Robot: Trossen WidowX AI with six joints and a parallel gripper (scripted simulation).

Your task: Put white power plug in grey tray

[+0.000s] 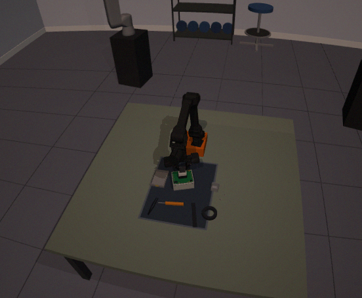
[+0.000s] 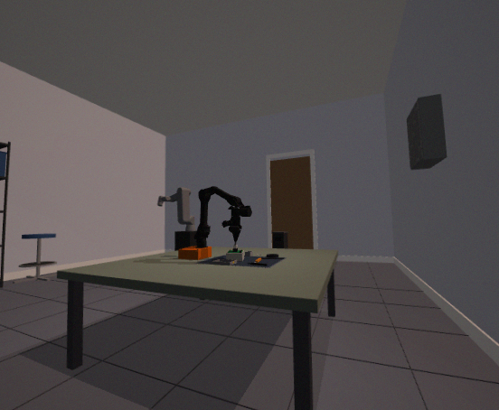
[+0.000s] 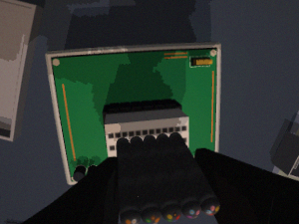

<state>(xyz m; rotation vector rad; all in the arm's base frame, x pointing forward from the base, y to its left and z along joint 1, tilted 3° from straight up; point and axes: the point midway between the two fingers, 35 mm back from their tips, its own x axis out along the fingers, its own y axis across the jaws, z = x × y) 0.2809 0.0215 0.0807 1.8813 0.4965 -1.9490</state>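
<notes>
Right now my gripper tip is 3 cm above the white power plug. Also, from my gripper tip: grey tray (14 cm to the right, 11 cm below, 2 cm ahead); then dark mat (11 cm below, 5 cm ahead, 1 cm to the left); then black bar (18 cm ahead, 14 cm to the left, 11 cm below).
</notes>
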